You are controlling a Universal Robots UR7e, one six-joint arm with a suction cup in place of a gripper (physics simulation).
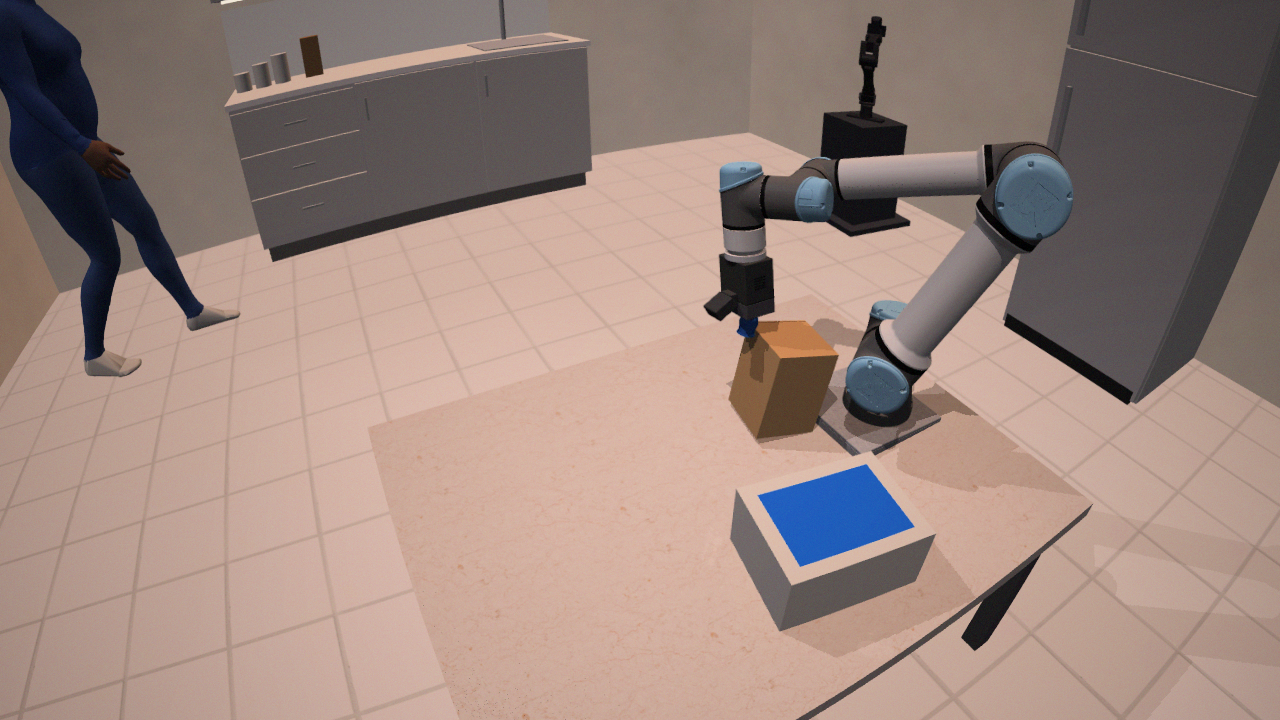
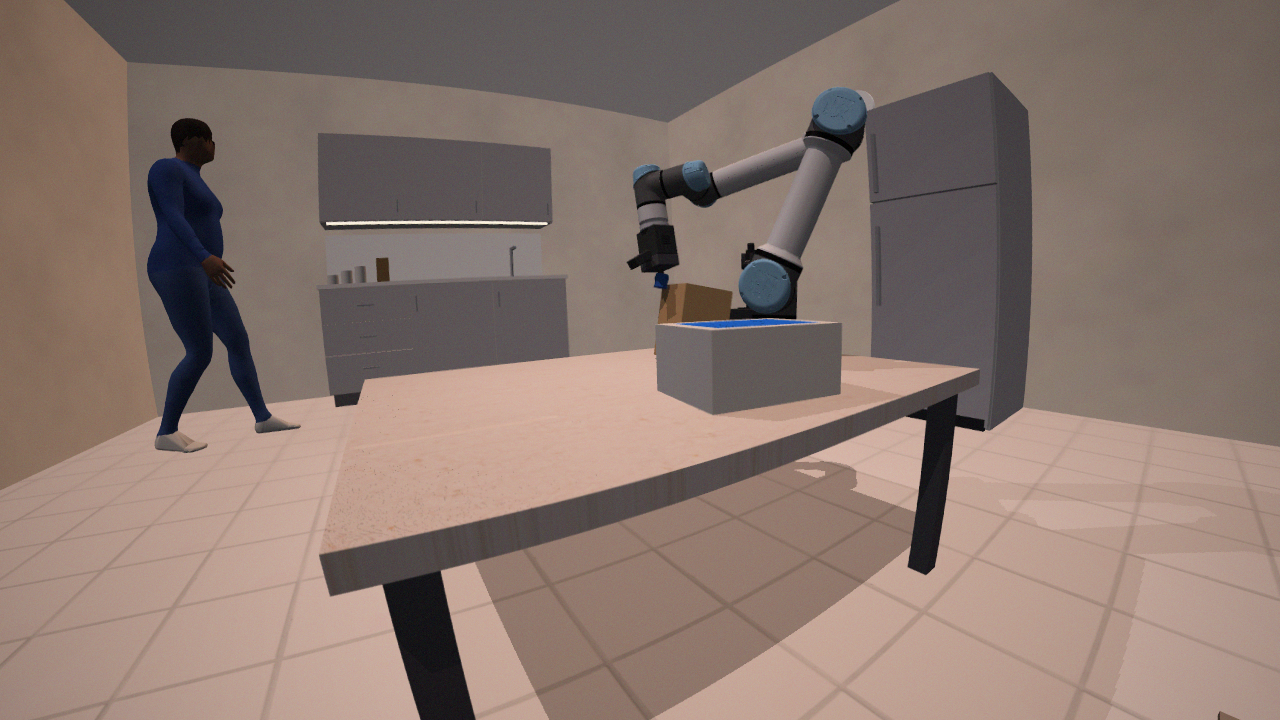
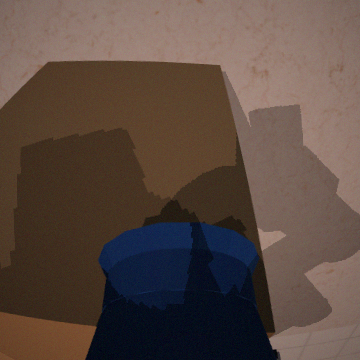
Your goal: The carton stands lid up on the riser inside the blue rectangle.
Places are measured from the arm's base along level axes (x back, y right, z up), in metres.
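Pixels of known places: hand, its tool point: (image 1: 748, 333) (image 2: 662, 287) (image 3: 166, 282).
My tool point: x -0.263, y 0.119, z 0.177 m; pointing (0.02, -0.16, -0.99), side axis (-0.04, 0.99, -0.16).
For each thing: its top centre in the pictures, then the offset to it from my tool point. Level surfaces: height alone.
- brown carton, centre of its top: (image 1: 787, 334) (image 2: 691, 283) dx +0.057, dy -0.042, dz +0.006 m
- table, height of its surface: dz -0.193 m
- grey riser, centre of its top: (image 1: 836, 511) (image 2: 746, 322) dx -0.074, dy -0.390, dz -0.073 m
A brown carton (image 1: 783, 380) (image 2: 693, 302) (image 3: 118, 143) stands on the table (image 1: 573, 502) (image 2: 555, 429) next to the arm's base (image 1: 882, 386). My suction cup (image 1: 746, 329) (image 2: 660, 280) (image 3: 178, 246) points down over the carton's top edge on the side away from the base. It holds nothing, and I cannot tell whether it touches the carton. The grey riser (image 1: 840, 582) (image 2: 747, 362) stands apart from the carton near the table's front right edge. Nothing is on its blue rectangle (image 1: 833, 513) (image 2: 743, 322).
A person in blue (image 1: 80, 179) (image 2: 192, 286) stands on the floor far to the left. A fridge (image 1: 1155, 179) (image 2: 939, 242) is behind the arm. A kitchen counter (image 1: 412, 125) and a black pedestal (image 1: 863, 143) stand at the back.
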